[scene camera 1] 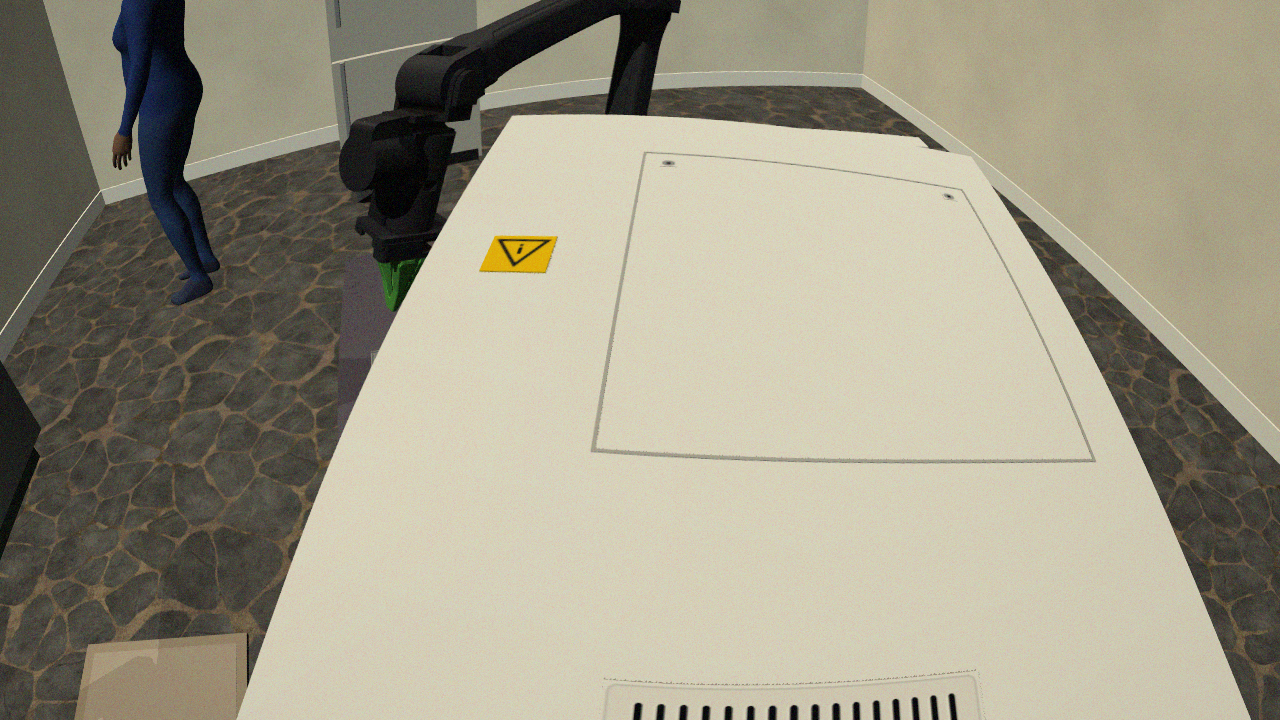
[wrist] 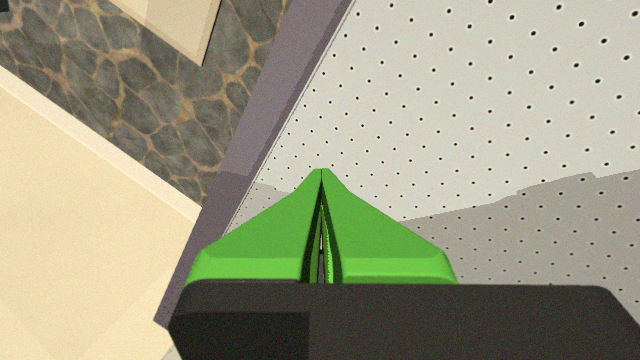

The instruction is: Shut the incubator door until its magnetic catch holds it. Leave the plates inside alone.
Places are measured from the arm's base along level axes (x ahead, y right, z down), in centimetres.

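Pixels of known places: gripper, fingertip midpoint: (scene camera 1: 391, 309) (wrist: 321, 181).
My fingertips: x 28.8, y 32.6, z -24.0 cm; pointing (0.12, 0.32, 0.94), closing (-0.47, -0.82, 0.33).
Behind a point stands the place of what it marks.
The incubator's cream top (scene camera 1: 805, 555) @(x 87.0, y 17.7, z -52.1 cm) fills much of the scene view, with a yellow warning label. A thin pale strip, apparently the top of the incubator door (scene camera 1: 863, 135) @(x 50.9, y -6.6, z -48.7 cm), lies along its far edge; no wide gap shows there. The door front and the catch are hidden, so I cannot tell whether the catch holds. The plates do not show. My gripper (scene camera 1: 393, 306) @(x 28.8, y 32.6, z -24.0 cm) (wrist: 321, 181) @(x 28.8, y 32.6, z -24.0 cm) is shut and empty, its green fingertips touching each other. In the scene view it is beyond the incubator's left edge, partly hidden by it. In the wrist view it is over the perforated table top.
The perforated table top (wrist: 450, 110) @(x 30.7, y 24.8, z 2.9 cm) has a purple-grey edge (wrist: 265, 100) @(x 44.3, y 44.7, z 4.2 cm). The black arm (scene camera 1: 537, 40) @(x 17.0, y 13.4, z -48.7 cm) reaches across behind the incubator. A blue figure (scene camera 1: 165, 98) stands at the far left, a grey cabinet (scene camera 1: 402, 22) at the back. A beige box (scene camera 1: 165, 685) is at the lower left.
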